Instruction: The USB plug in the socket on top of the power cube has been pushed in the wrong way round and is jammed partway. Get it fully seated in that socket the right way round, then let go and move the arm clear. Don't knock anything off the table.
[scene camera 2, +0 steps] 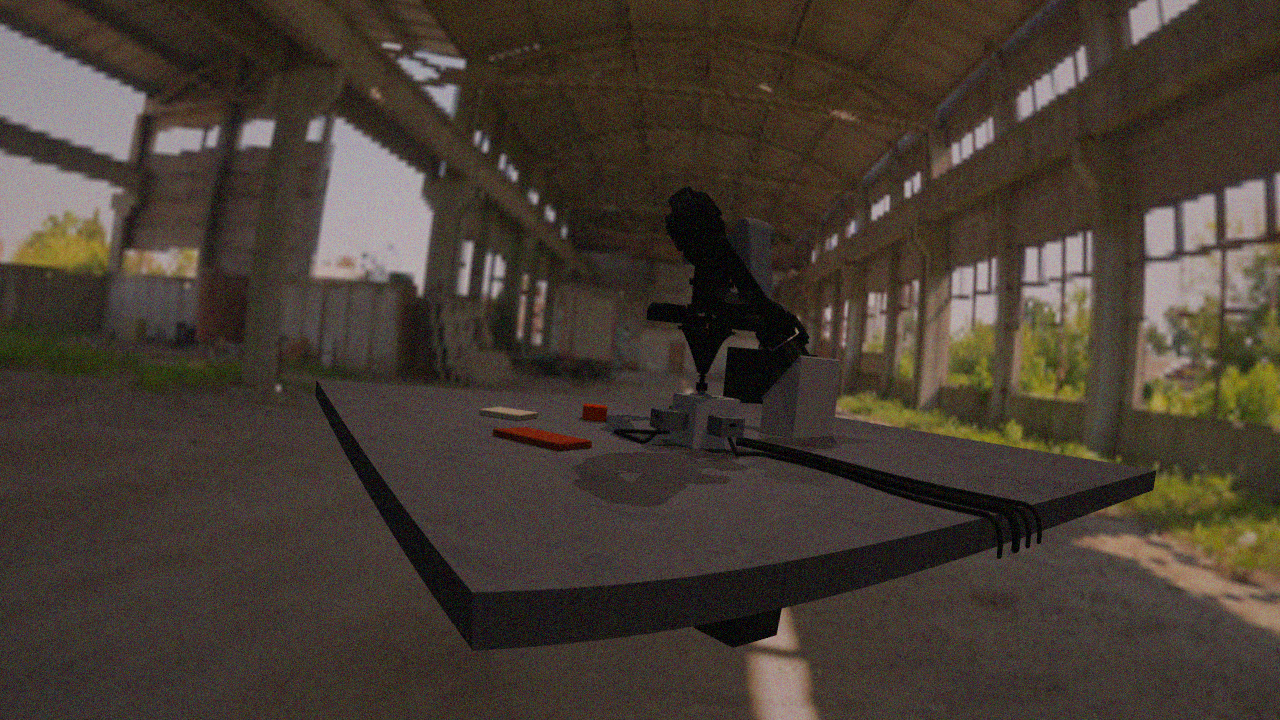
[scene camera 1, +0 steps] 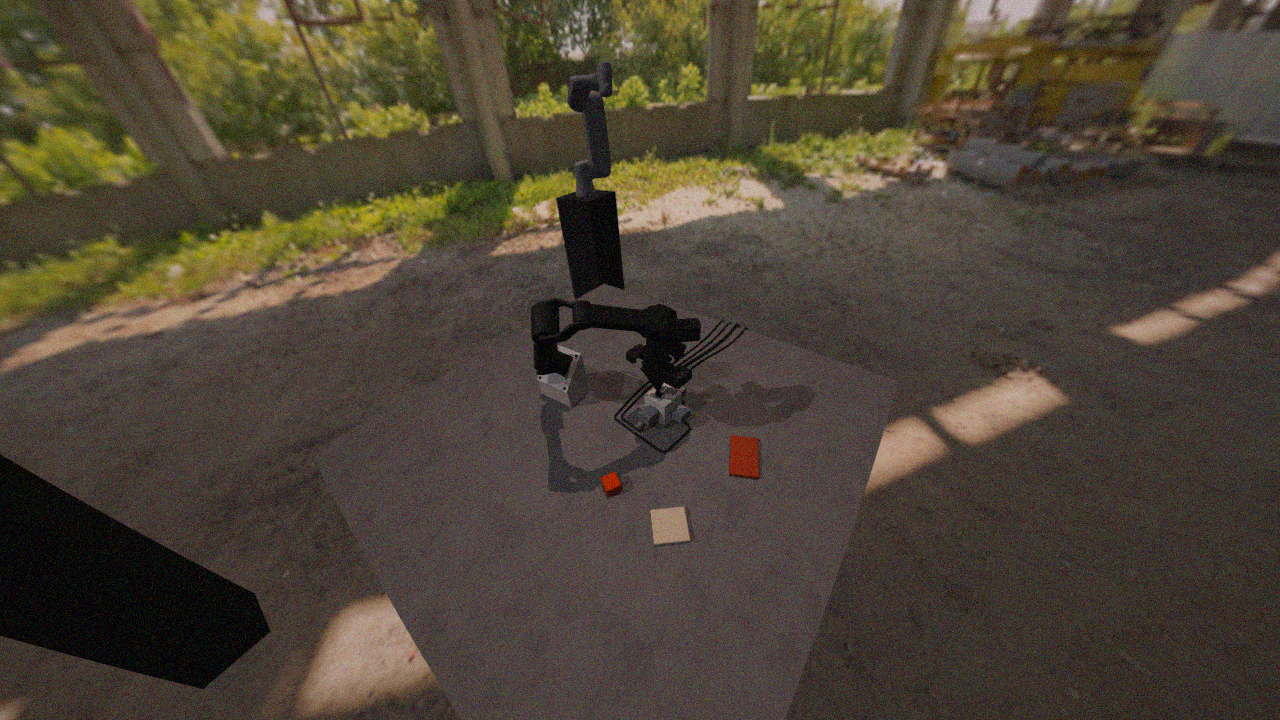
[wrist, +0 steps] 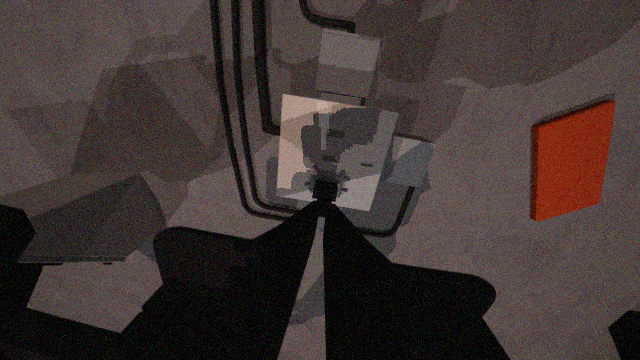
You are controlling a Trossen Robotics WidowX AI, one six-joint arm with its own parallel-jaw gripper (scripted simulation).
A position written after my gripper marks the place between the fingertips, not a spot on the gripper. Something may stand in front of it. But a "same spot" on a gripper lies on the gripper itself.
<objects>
my gripper: scene camera 2; scene camera 1; wrist 322, 208
red slab: scene camera 2 526, 435; scene camera 1; wrist
same spot on red slab: (scene camera 1: 744, 452) = (wrist: 574, 162)
same spot on my gripper: (scene camera 1: 657, 377) = (scene camera 2: 685, 330)
</objects>
